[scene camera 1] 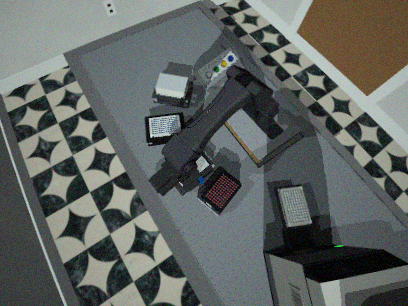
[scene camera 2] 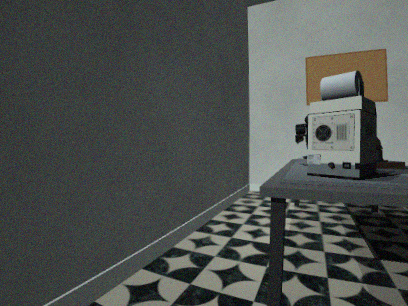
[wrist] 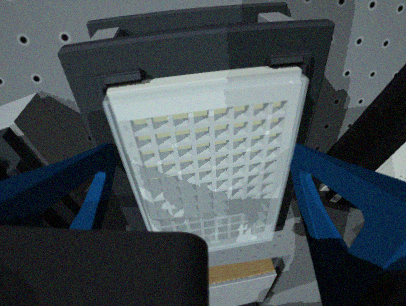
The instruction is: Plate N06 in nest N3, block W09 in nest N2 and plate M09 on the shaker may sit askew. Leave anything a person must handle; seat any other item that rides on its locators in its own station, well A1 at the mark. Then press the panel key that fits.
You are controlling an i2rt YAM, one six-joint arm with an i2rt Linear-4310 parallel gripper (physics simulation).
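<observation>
In the wrist view a pale plate with rows of square wells lies on a dark two-layer platform, its far edge by two dark clips; whether it is fully seated I cannot tell. My gripper is open, one blue finger on each long side of this plate, holding nothing. In scene camera 1 the arm partly hides this white plate. A red-welled plate sits in a dark holder beside it. Another white-welled plate and a plain white block stand in dark holders. Labels are unreadable.
A key panel with green, yellow and blue keys stands near the arm's base. A wood-edged frame lies beside the arm. A grey-white plate sits before a large instrument.
</observation>
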